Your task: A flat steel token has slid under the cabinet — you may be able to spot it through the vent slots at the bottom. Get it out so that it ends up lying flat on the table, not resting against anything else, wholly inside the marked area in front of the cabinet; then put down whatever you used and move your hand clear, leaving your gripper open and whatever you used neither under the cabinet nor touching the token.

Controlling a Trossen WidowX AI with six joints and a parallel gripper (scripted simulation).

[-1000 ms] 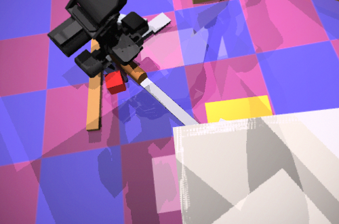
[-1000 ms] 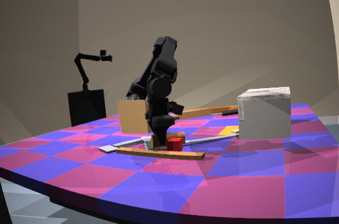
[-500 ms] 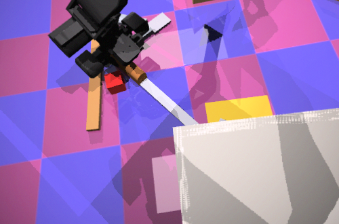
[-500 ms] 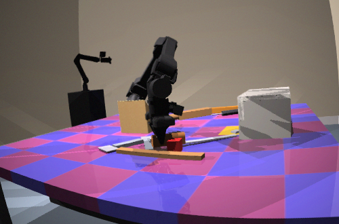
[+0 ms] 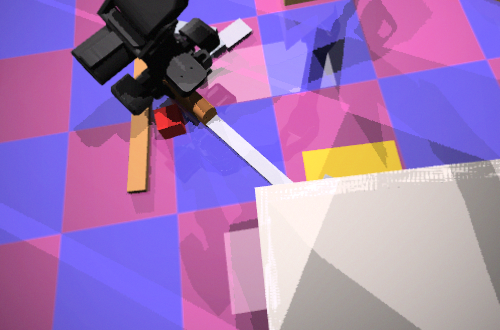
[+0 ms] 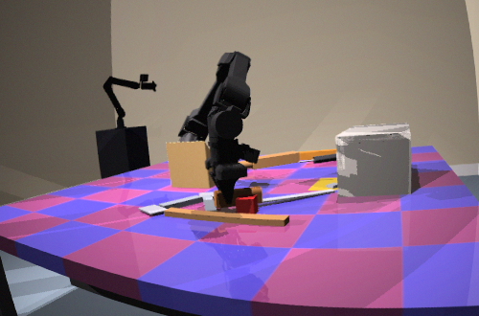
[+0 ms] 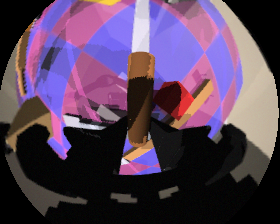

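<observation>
My gripper tip is 6 cm short of the red cube and 3 cm to the left of it. From my gripper tip the other things lie so: grey t-shaped tool: 16 cm behind, 1 cm below; long wooden slat: 1 cm ahead, 8 cm to the right, 1 cm below; grey paddle-ended bar: 8 cm behind, 7 cm to the left, 1 cm below.
</observation>
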